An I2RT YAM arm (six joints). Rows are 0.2 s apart.
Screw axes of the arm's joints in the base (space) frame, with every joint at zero. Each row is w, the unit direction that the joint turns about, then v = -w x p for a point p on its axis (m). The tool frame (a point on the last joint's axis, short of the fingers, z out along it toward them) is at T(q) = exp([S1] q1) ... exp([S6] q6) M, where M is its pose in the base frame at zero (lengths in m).
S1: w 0 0 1 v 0.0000 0.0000 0.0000
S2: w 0 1 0 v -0.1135 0.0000 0.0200
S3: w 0 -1 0 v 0.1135 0.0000 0.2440
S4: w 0 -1 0 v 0.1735 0.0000 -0.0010
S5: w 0 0 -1 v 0.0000 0.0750 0.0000
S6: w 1 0 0 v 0.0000 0.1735 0.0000
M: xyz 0.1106 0.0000 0.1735 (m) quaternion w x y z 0.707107 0 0.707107 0
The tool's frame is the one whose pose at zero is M.
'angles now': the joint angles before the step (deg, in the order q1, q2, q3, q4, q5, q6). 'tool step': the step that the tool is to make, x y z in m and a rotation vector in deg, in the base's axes. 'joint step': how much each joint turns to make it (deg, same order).
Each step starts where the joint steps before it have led.
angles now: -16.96 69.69 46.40 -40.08 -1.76 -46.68
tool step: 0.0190 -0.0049 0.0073 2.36 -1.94 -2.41
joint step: 0.00 3.96 4.05 1.23 -1.41 3.44
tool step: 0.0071 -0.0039 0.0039 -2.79 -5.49 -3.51
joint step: 0.01 -0.43 -0.79 6.50 2.73 2.46
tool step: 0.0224 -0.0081 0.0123 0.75 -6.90 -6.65
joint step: -0.01 3.14 3.41 6.06 1.85 6.93
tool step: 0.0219 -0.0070 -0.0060 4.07 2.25 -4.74
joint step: -0.01 6.52 4.85 -1.84 0.43 5.72
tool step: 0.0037 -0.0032 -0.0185 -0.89 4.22 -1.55
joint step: -0.07 3.07 -0.61 -0.09 2.55 0.01
